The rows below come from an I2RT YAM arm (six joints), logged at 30 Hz.
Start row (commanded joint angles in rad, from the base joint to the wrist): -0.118, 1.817, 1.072, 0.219, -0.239, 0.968
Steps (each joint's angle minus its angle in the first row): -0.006, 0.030, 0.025, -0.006, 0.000, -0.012; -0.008, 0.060, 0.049, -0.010, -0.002, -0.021; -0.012, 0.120, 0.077, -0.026, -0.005, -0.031; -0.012, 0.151, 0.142, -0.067, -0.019, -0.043; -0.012, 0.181, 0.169, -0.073, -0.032, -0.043; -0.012, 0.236, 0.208, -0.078, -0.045, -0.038; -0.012, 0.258, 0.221, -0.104, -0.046, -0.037; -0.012, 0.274, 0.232, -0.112, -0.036, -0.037; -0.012, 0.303, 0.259, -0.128, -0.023, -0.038; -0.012, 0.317, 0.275, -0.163, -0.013, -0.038
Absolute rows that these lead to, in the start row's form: -0.124, 1.847, 1.097, 0.213, -0.239, 0.956; -0.126, 1.877, 1.121, 0.209, -0.241, 0.947; -0.130, 1.937, 1.149, 0.193, -0.244, 0.937; -0.130, 1.968, 1.214, 0.152, -0.258, 0.925; -0.130, 1.998, 1.241, 0.146, -0.271, 0.925; -0.130, 2.053, 1.280, 0.141, -0.284, 0.930; -0.130, 2.075, 1.293, 0.115, -0.285, 0.931; -0.130, 2.091, 1.304, 0.107, -0.275, 0.931; -0.130, 2.120, 1.331, 0.091, -0.262, 0.930; -0.130, 2.134, 1.347, 0.056, -0.252, 0.930
